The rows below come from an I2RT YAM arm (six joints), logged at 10 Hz.
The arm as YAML. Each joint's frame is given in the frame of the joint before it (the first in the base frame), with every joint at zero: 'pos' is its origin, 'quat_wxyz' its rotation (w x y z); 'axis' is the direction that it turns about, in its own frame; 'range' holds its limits. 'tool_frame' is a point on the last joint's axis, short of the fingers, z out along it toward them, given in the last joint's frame.
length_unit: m
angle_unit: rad
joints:
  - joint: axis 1
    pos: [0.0, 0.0, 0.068]
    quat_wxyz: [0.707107, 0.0, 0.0, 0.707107]
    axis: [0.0, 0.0, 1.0]
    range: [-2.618, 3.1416]
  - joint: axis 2
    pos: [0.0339, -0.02, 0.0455]
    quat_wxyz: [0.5, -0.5, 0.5, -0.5]
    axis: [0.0, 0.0, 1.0]
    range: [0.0, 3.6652]
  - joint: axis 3
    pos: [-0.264, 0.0, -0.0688]
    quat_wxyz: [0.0, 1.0, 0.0, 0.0]
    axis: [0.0, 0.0, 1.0]
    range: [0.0, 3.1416]
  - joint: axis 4
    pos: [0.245, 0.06, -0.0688]
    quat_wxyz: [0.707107, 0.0, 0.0, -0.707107]
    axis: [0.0, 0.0, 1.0]
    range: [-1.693, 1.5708]
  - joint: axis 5
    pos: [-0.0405, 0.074, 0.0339]
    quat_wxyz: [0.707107, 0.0, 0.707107, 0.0]
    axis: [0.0, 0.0, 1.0]
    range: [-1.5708, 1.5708]
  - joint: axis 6
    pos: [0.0, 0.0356, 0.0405]
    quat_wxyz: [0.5, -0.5, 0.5, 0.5]
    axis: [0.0, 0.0, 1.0]
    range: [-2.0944, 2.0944]
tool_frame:
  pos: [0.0, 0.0, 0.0]
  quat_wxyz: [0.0, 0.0, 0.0, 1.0]
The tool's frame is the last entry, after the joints.
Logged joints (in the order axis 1, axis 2, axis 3, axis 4, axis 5, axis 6), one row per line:
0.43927 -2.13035 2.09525 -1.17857 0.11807 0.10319
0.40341 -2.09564 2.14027 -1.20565 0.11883 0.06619
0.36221 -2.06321 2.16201 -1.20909 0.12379 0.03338
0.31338 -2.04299 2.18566 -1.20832 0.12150 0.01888
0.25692 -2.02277 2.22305 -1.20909 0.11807 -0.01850
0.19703 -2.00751 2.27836 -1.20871 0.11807 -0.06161
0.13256 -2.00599 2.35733 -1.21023 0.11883 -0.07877
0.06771 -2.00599 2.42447 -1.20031 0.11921 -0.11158
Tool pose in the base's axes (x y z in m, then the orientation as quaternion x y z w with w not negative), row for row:
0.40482 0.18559 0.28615 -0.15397 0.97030 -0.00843 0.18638
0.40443 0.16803 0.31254 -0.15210 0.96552 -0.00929 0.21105
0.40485 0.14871 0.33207 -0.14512 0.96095 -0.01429 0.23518
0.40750 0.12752 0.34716 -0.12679 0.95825 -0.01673 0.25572
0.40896 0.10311 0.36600 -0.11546 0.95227 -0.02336 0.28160
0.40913 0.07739 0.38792 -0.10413 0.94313 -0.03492 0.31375
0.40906 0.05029 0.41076 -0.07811 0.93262 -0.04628 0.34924
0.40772 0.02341 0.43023 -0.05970 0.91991 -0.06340 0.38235
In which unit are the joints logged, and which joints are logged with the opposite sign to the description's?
The joints are logged in radians. Opposite sign: axis 2.
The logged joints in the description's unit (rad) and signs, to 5 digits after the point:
0.43927 2.13035 2.09525 -1.17857 0.11807 0.10319
0.40341 2.09564 2.14027 -1.20565 0.11883 0.06619
0.36221 2.06321 2.16201 -1.20909 0.12379 0.03338
0.31338 2.04299 2.18566 -1.20832 0.12150 0.01888
0.25692 2.02277 2.22305 -1.20909 0.11807 -0.01850
0.19703 2.00751 2.27836 -1.20871 0.11807 -0.06161
0.13256 2.00599 2.35733 -1.21023 0.11883 -0.07877
0.06771 2.00599 2.42447 -1.20031 0.11921 -0.11158

